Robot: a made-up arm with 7 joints.
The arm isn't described. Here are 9 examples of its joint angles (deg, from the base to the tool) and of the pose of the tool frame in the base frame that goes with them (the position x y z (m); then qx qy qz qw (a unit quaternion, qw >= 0)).
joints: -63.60 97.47 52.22 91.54 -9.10 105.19 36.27
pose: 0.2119 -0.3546 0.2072 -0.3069 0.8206 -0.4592 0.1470
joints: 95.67 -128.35 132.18 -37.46 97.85 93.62 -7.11
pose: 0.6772 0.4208 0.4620 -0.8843 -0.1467 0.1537 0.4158
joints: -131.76 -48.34 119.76 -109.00 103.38 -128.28 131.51
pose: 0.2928 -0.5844 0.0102 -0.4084 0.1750 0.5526 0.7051
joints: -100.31 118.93 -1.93 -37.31 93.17 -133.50 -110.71
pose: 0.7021 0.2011 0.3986 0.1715 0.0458 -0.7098 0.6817
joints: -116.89 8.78 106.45 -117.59 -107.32 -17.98 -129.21
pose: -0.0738 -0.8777 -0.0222 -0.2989 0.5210 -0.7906 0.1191
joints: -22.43 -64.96 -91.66 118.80 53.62 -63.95 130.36
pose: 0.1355 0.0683 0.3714 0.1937 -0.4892 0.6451 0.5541
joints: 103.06 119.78 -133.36 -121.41 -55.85 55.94 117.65
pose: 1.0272 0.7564 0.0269 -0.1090 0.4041 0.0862 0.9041
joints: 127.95 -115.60 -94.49 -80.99 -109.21 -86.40 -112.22
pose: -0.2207 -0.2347 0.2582 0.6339 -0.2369 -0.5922 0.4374
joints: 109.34 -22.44 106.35 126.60 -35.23 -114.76 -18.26
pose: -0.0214 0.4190 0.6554 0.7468 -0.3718 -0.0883 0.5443
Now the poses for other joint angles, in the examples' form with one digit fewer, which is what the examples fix.
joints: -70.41 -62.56 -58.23 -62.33 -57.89 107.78 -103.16
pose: 0.030 0.486 -0.364 -0.009 0.078 0.021 0.997
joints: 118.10 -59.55 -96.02 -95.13 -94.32 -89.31 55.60
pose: -0.550 0.482 0.412 -0.280 0.850 -0.020 0.447
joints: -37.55 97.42 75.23 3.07 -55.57 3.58 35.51
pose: 0.295 -0.057 0.820 -0.674 -0.640 -0.330 0.165
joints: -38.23 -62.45 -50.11 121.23 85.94 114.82 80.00
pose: 0.439 -0.049 0.332 -0.188 0.350 -0.304 0.866
